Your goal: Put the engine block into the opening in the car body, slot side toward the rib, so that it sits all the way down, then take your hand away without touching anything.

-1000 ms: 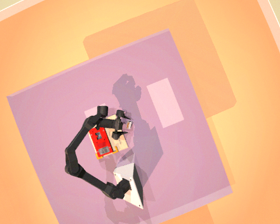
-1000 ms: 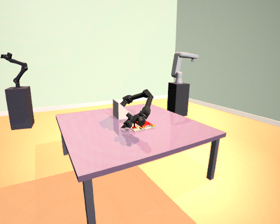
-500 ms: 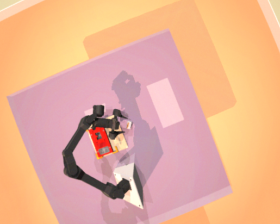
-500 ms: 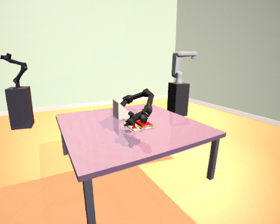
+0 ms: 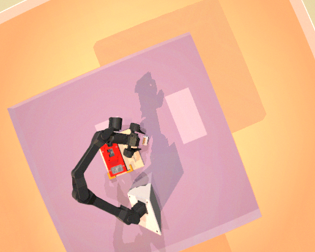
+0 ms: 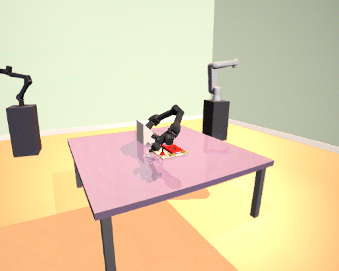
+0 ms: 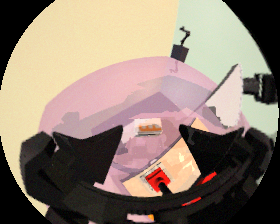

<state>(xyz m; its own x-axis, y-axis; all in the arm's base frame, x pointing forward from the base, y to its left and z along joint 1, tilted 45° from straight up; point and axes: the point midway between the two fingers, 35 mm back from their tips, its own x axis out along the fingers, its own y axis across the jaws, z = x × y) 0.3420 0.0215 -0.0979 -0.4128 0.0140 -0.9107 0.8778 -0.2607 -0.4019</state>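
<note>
Right now the engine block is 10 mm to the right of my gripper tip and 40 mm below it.
</note>
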